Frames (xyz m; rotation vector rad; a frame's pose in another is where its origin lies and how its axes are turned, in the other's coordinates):
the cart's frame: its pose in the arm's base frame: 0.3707 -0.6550 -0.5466 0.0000 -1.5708 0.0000
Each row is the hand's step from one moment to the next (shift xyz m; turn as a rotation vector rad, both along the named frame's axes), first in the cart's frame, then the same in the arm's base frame.
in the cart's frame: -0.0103 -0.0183 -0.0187 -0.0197 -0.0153 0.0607
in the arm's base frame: 0.0187 -0.0183 -0.0103 -0.0607 -0.0153 -0.0197
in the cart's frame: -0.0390 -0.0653 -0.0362 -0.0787 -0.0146 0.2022
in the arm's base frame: 0.0362 -0.0653 -0.0390 -0.2022 -0.0146 -0.0787
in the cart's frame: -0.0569 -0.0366 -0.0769 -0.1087 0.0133 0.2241
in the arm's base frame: 0.0769 -0.0366 -0.0569 -0.2241 0.0133 -0.1087
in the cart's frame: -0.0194 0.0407 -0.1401 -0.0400 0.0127 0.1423
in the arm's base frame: 0.1401 0.0407 -0.0194 -0.1423 0.0127 -0.0400
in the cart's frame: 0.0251 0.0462 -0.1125 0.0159 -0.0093 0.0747
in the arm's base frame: 0.1125 0.0462 0.0251 -0.0747 -0.0093 0.0159
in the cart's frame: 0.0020 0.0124 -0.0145 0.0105 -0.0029 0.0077
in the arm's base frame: 0.0145 0.0124 0.0020 -0.0077 -0.0029 0.0105
